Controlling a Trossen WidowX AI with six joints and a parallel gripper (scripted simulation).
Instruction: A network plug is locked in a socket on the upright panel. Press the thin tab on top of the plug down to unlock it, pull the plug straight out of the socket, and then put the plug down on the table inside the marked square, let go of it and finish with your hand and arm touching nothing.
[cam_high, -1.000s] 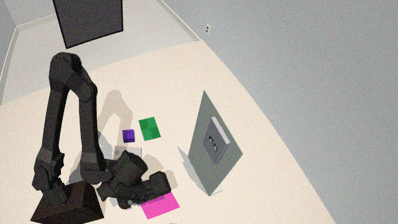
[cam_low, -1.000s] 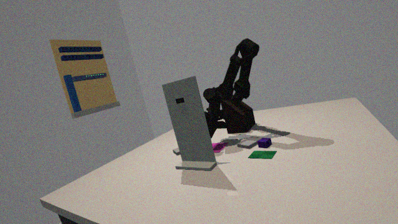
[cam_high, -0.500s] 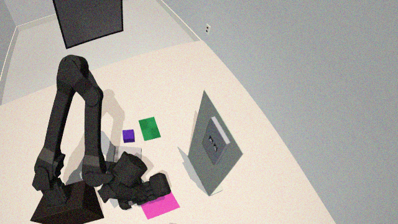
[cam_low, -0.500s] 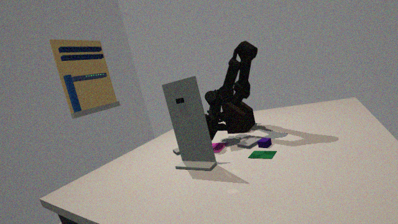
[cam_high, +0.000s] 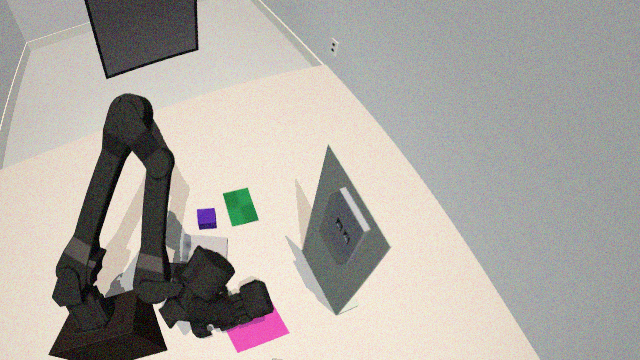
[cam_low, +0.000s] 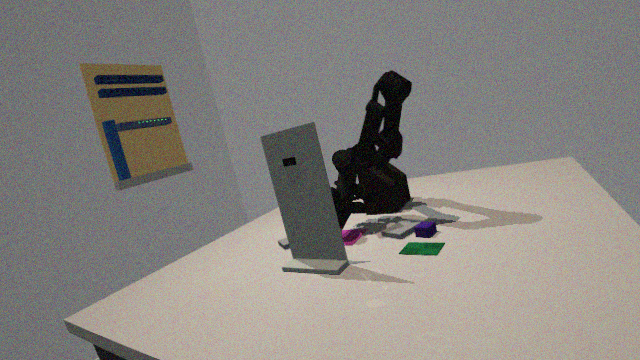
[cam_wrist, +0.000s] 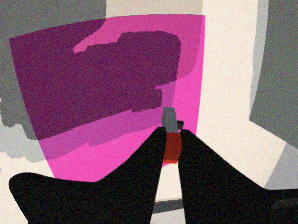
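The magenta square is 30 mm below my gripper tip and 10 mm behind it. Also, from my gripper tip: green board 270 mm to the left, 50 mm ahead, 30 mm below; network plug right at my gripper tip; grey socket panel 170 mm ahead, 130 mm above, 40 mm to the left.
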